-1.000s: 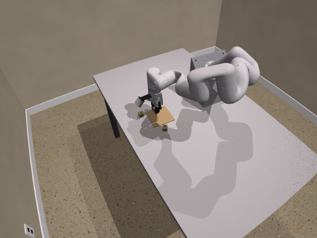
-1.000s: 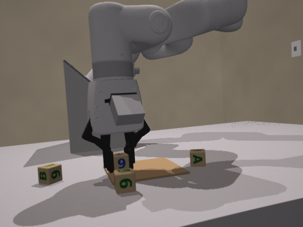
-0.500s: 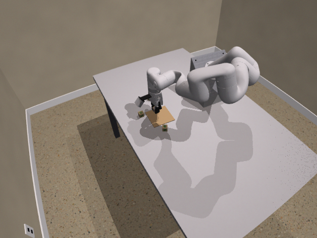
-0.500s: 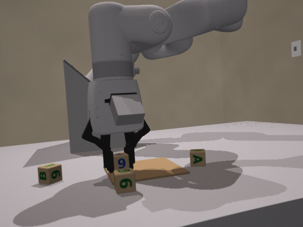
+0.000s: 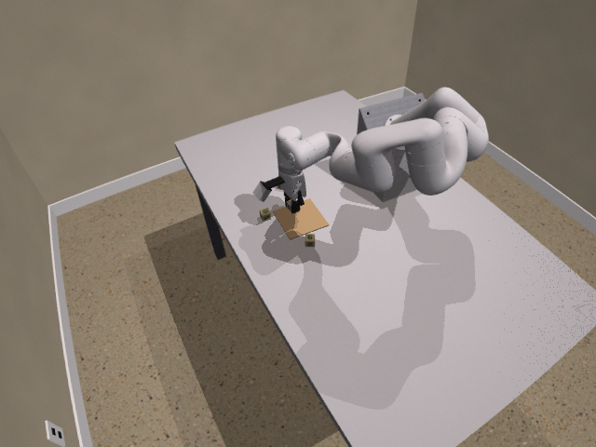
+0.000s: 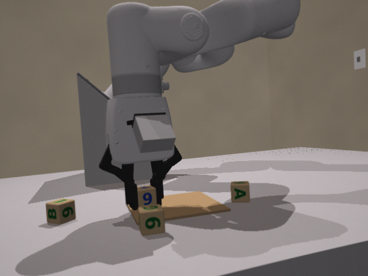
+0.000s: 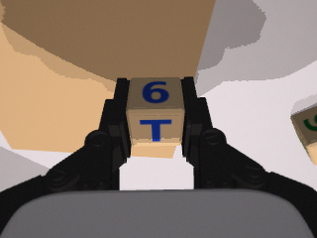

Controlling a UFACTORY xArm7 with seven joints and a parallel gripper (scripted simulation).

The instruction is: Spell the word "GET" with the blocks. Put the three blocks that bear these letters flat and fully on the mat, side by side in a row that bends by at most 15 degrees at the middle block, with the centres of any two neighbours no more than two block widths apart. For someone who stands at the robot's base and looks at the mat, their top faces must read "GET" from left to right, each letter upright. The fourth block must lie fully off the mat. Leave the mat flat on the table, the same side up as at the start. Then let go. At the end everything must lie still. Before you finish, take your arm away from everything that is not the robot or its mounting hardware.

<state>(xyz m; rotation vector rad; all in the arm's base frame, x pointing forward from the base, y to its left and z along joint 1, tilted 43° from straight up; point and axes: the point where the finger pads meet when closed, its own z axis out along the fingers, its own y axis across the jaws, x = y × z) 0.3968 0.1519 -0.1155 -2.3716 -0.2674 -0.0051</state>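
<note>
My hand is 50 mm to the right of the tan mat, 30 mm above it and 10 mm past it. From my hand the other things lie so: wooden block 100 mm ahead, 10 mm below.
</note>
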